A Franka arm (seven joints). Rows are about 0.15 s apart.
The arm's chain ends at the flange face. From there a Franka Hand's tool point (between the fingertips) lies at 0.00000 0.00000 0.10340 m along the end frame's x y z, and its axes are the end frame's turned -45 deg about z.
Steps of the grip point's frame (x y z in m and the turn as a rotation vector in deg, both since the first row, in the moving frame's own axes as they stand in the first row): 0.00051, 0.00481, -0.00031, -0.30, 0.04, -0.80; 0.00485, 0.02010, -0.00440, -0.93, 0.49, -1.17; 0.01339, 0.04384, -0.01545, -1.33, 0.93, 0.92; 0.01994, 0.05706, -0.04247, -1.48, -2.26, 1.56
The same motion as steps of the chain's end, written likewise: 0.00333, 0.00271, -0.00031, -0.18, 0.24, -0.80; 0.01582, 0.01024, -0.00438, -0.31, 1.00, -1.17; 0.03759, 0.02100, -0.01541, -0.28, 1.60, 0.92; 0.05551, 0.02149, -0.04236, -2.64, -0.55, 1.56
